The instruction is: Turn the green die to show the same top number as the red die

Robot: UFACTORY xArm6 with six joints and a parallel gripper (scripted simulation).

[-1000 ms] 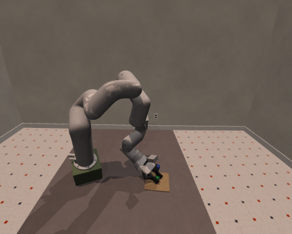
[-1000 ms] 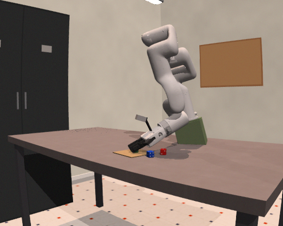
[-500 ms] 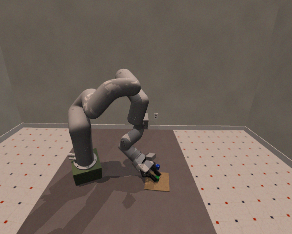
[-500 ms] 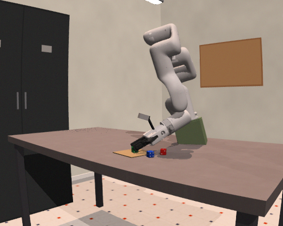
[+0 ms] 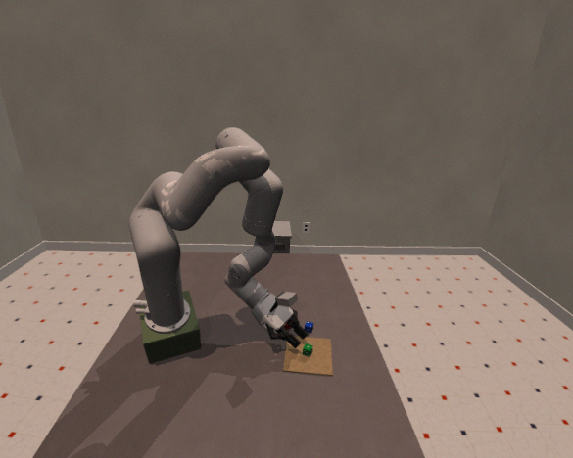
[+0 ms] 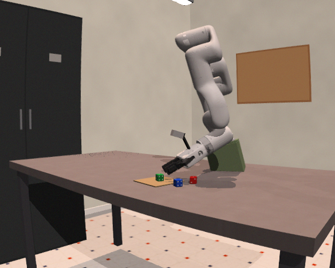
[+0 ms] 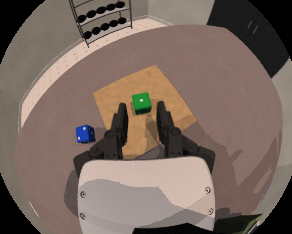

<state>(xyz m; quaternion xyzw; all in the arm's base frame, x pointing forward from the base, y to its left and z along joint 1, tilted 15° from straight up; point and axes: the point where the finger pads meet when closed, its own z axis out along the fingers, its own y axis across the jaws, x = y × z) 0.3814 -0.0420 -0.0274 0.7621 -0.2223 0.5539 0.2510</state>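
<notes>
Now: hand 30 mm short of the green die, 30 mm above it and 20 mm to the left of it. Also, from my hand: red die: 100 mm to the left, 40 mm below, 20 mm behind; then tan mat: 50 mm below, 30 mm to the right, 30 mm ahead; then blue die: 80 mm to the left, 50 mm ahead, 40 mm below.
</notes>
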